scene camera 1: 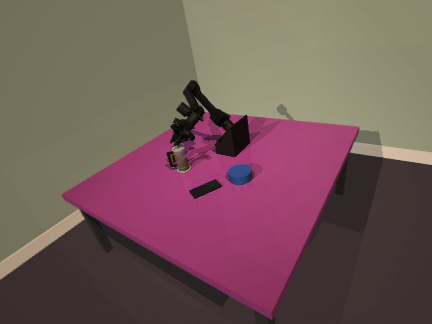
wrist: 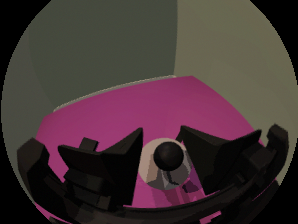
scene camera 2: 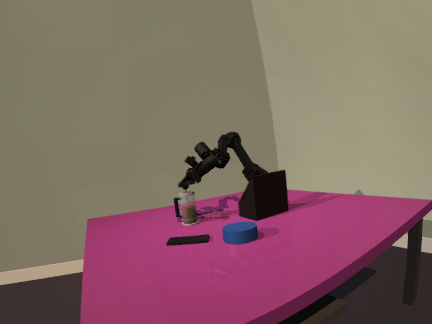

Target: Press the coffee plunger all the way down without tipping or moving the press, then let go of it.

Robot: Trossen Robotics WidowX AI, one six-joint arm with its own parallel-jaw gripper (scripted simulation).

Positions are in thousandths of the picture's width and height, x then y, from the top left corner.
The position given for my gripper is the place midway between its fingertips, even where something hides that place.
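Observation:
I can see my gripper here (wrist: 542, 583). There is a glass coffee press too, and I find it in the same wrist view as the gripper, the press (wrist: 555, 734) being in sight there.

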